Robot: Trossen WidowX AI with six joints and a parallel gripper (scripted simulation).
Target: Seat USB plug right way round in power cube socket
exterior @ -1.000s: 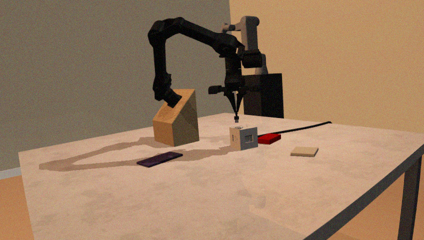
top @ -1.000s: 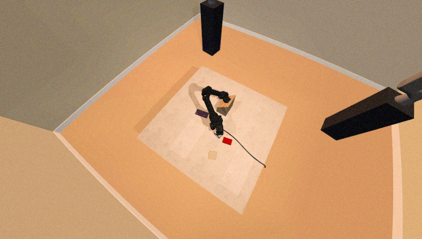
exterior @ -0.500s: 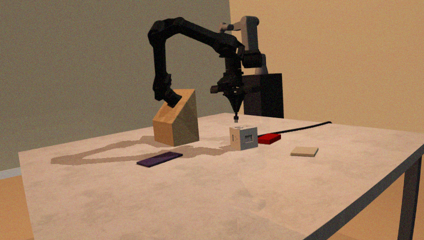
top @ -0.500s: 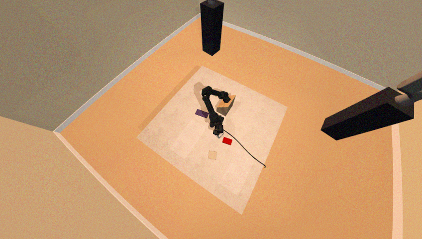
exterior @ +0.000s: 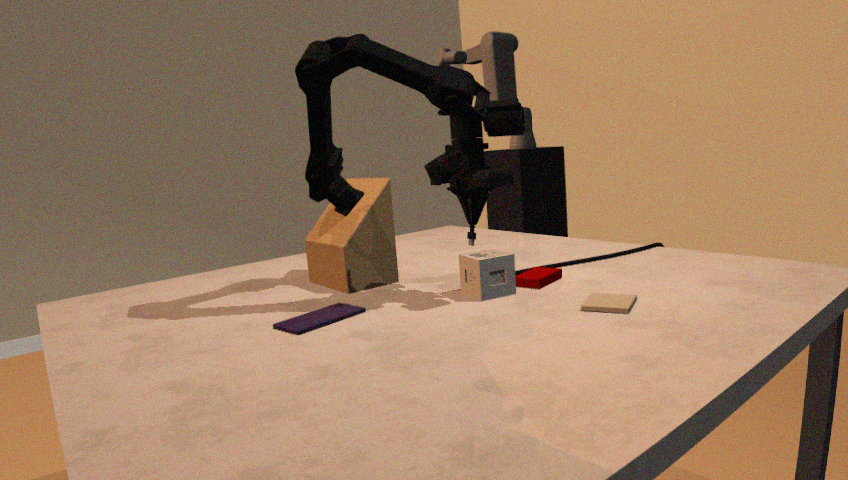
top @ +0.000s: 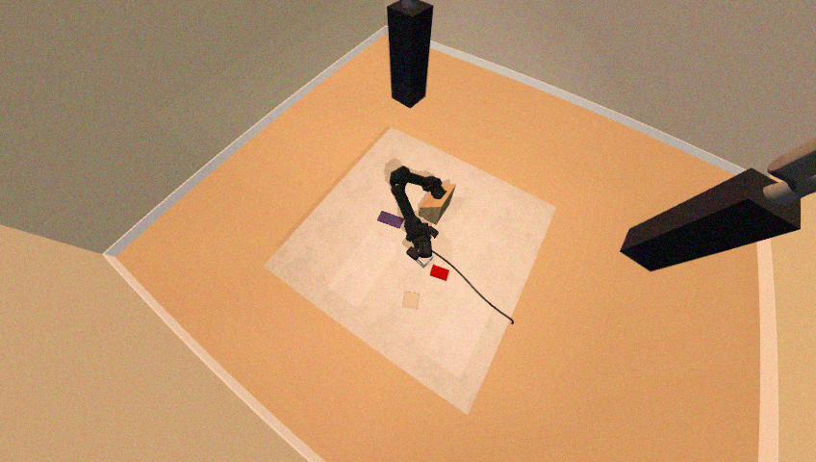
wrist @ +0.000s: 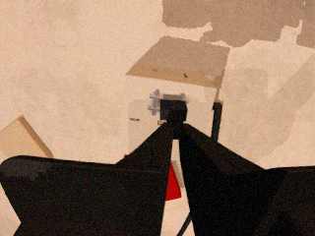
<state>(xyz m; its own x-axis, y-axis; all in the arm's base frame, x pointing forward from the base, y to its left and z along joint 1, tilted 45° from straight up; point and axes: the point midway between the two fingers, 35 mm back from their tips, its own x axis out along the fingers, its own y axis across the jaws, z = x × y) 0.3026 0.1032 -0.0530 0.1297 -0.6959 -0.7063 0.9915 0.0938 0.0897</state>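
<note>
Now: gripper tip 2 cm above the dark USB plug. Also, from my gripper tip: red block 14 cm to the left, 12 cm below, 1 cm ahead; USB socket 7 cm below, 1 cm to the left; beige tile 22 cm ahead, 13 cm below, 12 cm to the left.
</note>
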